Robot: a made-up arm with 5 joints.
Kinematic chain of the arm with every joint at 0, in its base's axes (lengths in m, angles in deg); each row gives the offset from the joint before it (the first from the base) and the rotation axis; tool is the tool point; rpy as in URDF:
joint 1: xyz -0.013 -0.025 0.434 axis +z
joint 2: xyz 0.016 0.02 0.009 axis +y
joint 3: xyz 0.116 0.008 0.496 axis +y
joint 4: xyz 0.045 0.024 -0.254 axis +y
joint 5: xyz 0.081 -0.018 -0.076 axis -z
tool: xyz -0.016 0.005 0.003 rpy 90 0 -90
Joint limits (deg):
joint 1: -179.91..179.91
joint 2: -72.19..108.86
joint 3: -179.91..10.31
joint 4: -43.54..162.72
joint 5: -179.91..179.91
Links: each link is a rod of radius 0.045 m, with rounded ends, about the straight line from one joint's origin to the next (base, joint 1, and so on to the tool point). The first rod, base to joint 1, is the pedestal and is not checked.
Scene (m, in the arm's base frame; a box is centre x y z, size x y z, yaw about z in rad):
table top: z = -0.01
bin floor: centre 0.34 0.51 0 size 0.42 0.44 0.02 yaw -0.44
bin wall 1: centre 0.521 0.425 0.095 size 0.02 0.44 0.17 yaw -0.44
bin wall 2: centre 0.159 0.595 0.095 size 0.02 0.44 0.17 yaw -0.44
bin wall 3: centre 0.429 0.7 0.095 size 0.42 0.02 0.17 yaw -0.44
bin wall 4: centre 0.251 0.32 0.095 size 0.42 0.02 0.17 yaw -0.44
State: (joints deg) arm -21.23 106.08 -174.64 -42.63 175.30
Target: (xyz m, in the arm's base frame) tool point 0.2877 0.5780 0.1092
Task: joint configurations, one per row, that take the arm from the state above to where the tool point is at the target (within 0.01 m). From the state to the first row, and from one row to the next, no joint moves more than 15 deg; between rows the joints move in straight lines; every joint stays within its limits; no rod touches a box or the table.
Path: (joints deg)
1: -14.20 93.67 -166.76 -42.81 176.22
2: -7.17 81.26 -158.88 -42.99 177.14
3: -0.14 68.85 -151.00 -43.18 178.07
4: 6.89 56.44 -143.11 -43.36 178.99
5: 13.92 44.03 -135.23 -43.54 179.91
6: 25.66 54.69 -122.46 -43.54 178.55
7: 37.41 65.35 -109.69 -43.54 177.19
8: 49.15 76.00 -96.92 -43.54 175.83
9: 60.90 86.66 -84.15 -43.54 174.47

